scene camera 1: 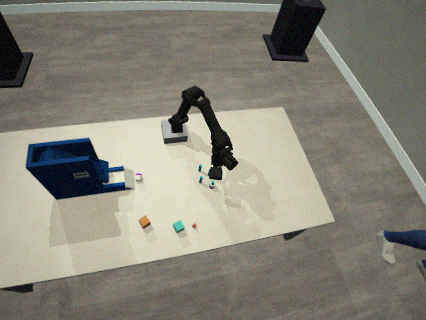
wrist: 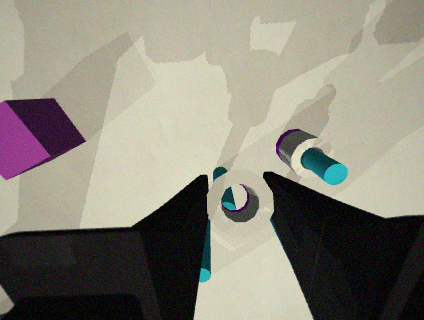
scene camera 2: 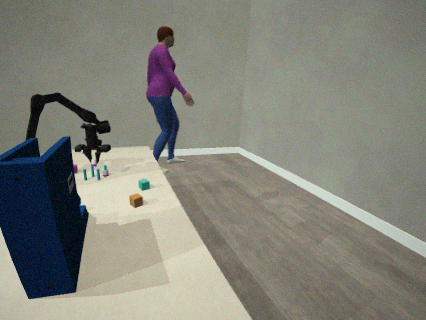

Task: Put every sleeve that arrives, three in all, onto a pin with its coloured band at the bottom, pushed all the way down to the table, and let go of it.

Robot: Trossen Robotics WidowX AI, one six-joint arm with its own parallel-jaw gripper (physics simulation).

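Observation:
My gripper (scene camera 1: pixel 215 175) (scene camera 2: pixel 95 160) (wrist: pixel 235 180) is shut on a pale sleeve (wrist: pixel 265 201), held upright above the table with its purple band at the lower end. Through its hole, a teal pin top (wrist: pixel 228 205) shows at the lower left, off the hole's centre. Another sleeve (scene camera 1: pixel 212 185) (scene camera 2: pixel 105 172) (wrist: pixel 297 145) stands around a teal pin, purple band at the table. More pins stand nearby, one (scene camera 1: pixel 200 167) towards the arm's base and another (scene camera 1: pixel 201 179) beside the gripper. A third sleeve (scene camera 1: pixel 139 177) stands beside the blue dispenser's chute, purple band on top.
The blue dispenser (scene camera 1: pixel 75 175) (scene camera 2: pixel 40 220) stands on the table's left part. An orange cube (scene camera 1: pixel 144 221) (scene camera 2: pixel 136 200), a teal cube (scene camera 1: pixel 178 226) (scene camera 2: pixel 144 184) and a small red cube (scene camera 1: pixel 194 226) lie towards the front. A purple block (wrist: pixel 25 135) is left of the fingers. A person (scene camera 2: pixel 162 90) is beyond the table.

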